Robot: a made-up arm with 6 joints. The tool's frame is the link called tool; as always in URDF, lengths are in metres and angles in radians.
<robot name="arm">
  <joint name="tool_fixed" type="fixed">
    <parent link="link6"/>
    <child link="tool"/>
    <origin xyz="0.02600 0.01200 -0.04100" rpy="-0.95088 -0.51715 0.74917"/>
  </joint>
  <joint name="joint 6" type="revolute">
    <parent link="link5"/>
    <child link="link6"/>
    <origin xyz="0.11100 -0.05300 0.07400" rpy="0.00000 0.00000 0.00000"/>
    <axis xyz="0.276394 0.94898 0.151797"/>
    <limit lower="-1.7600" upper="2.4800" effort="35" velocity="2"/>
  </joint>
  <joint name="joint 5" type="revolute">
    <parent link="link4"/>
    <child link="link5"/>
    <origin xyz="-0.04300 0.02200 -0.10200" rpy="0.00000 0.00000 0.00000"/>
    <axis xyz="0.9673 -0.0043 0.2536"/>
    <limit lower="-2.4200" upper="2.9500" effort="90" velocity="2.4"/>
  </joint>
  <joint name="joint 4" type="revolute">
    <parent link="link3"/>
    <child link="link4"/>
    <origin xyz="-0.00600 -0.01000 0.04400" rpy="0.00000 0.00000 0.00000"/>
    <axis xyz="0 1 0"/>
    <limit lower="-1.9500" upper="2.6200" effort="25" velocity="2.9"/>
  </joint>
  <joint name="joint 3" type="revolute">
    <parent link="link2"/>
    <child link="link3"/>
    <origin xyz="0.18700 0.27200 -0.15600" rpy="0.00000 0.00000 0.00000"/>
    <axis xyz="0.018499 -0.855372 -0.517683"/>
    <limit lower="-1.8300" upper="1.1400" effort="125" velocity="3.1"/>
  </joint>
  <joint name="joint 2" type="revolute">
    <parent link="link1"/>
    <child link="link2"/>
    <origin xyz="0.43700 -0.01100 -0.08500" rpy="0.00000 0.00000 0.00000"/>
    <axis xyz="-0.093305 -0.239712 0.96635"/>
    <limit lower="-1.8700" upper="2.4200" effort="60" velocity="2.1"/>
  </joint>
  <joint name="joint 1" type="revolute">
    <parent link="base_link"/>
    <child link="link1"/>
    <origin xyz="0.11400 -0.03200 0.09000" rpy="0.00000 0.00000 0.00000"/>
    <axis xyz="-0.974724 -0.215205 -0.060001"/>
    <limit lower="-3.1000" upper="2.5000" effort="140" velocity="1.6"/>
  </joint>
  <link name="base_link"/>
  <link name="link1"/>
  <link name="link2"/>
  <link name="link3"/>
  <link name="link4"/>
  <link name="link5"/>
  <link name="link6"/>
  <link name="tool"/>
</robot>
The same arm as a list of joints. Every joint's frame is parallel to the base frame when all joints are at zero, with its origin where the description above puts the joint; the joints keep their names.
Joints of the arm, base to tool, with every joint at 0 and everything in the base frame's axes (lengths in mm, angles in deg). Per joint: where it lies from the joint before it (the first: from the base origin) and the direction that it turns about. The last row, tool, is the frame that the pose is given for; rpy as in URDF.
joint 1: origin 114 -32 90 axis -0.974724 -0.215205 -0.060001
joint 2: origin 437 -11 -85 axis -0.093296 -0.239689 0.966357
joint 3: origin 187 272 -156 axis 0.018499 -0.855372 -0.517683
joint 4: origin -6 -10 44 axis +y
joint 5: origin -43 22 -102 axis 0.9673 -0.0043 0.2536
joint 6: origin 111 -53 74 axis 0.276394 0.94898 0.151797
tool: origin 26 12 -41 rpy -54.48 -29.63 42.92
Joint limits (deg, base to tool): -177.62..143.24 -107.14..138.66 -104.85..65.32 -111.73..150.11 -138.66..169.02 -100.84..142.09

